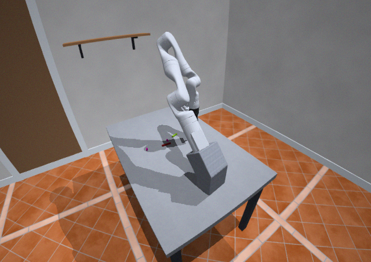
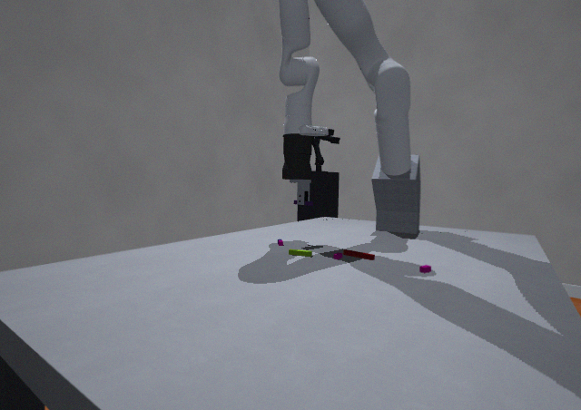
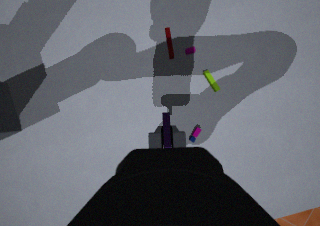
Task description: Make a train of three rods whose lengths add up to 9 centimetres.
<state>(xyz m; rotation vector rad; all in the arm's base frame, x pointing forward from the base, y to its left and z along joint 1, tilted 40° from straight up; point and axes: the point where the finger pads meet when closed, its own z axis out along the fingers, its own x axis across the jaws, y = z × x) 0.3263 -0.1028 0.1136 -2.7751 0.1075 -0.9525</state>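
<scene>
Now: the blue rod 110 mm below my hand, 50 mm ahead of it and 30 mm to the right of it. Also, from my hand: purple rod 10 mm below; then lime rod 110 mm below, 100 mm ahead, 90 mm to the left; then red rod 190 mm to the left, 110 mm below, 20 mm ahead.
</scene>
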